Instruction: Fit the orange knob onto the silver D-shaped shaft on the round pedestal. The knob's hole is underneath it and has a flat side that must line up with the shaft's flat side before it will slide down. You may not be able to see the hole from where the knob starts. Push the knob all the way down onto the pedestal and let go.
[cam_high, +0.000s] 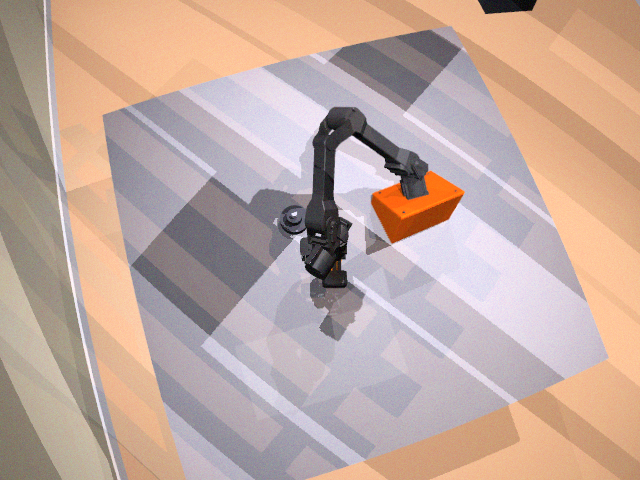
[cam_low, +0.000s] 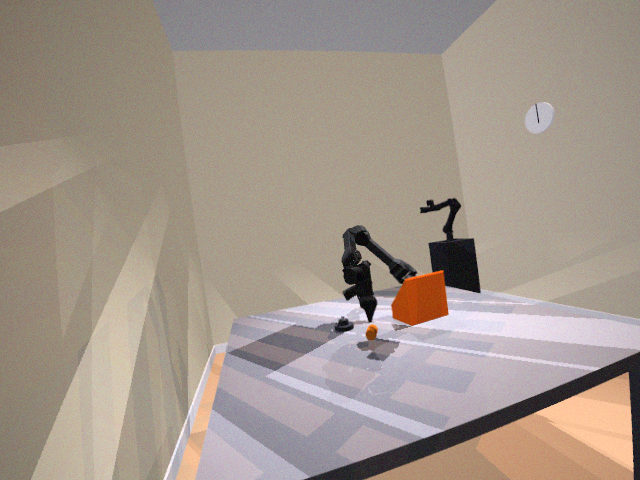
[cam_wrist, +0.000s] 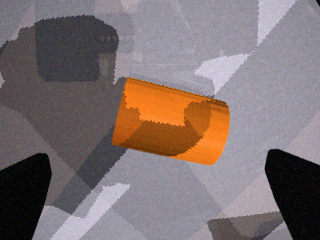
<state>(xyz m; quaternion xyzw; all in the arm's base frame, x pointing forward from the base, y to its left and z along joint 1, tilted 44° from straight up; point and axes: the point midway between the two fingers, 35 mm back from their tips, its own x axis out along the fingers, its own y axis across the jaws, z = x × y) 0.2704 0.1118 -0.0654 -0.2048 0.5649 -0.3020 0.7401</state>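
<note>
The orange knob lies 10 mm to the left of my gripper tip and 60 mm below it. The rest, counted from my gripper tip: dark round pedestal: 70 mm ahead, 170 mm to the right, 50 mm below.
</note>
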